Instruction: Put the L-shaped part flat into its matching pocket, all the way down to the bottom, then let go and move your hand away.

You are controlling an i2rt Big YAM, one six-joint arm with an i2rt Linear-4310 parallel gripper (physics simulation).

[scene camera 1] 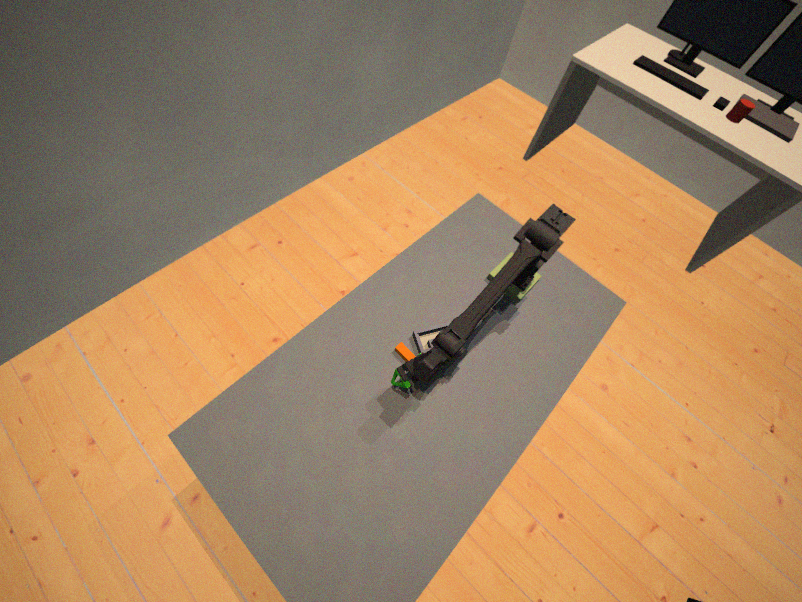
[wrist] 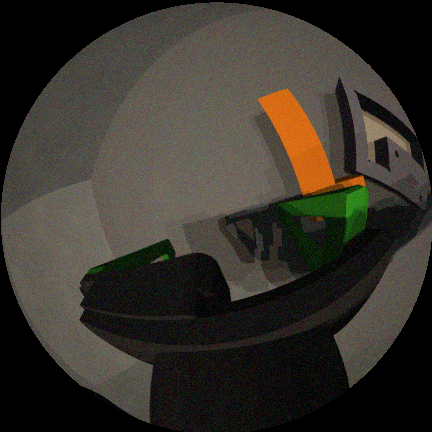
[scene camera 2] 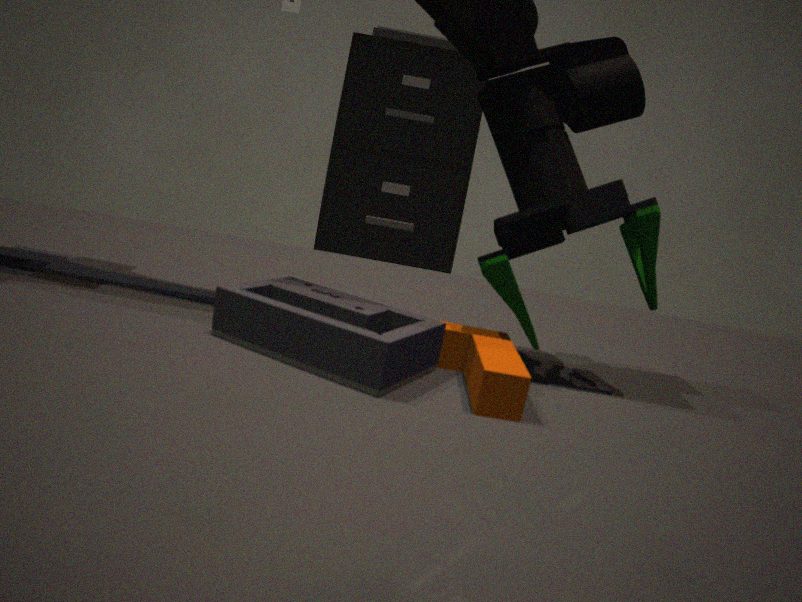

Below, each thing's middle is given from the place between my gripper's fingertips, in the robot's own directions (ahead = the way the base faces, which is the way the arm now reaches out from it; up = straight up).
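Dark grey pocket block (scene camera 2: 371, 347): 20 cm behind my hand and 3 cm below it. Relative to the orange L-shaped part (scene camera 2: 498, 382), my hand is 3 cm above, 3 cm to the left of and 10 cm past it. Going by their middles, the orange L-shaped part is the nearest to my hand of the things named here.
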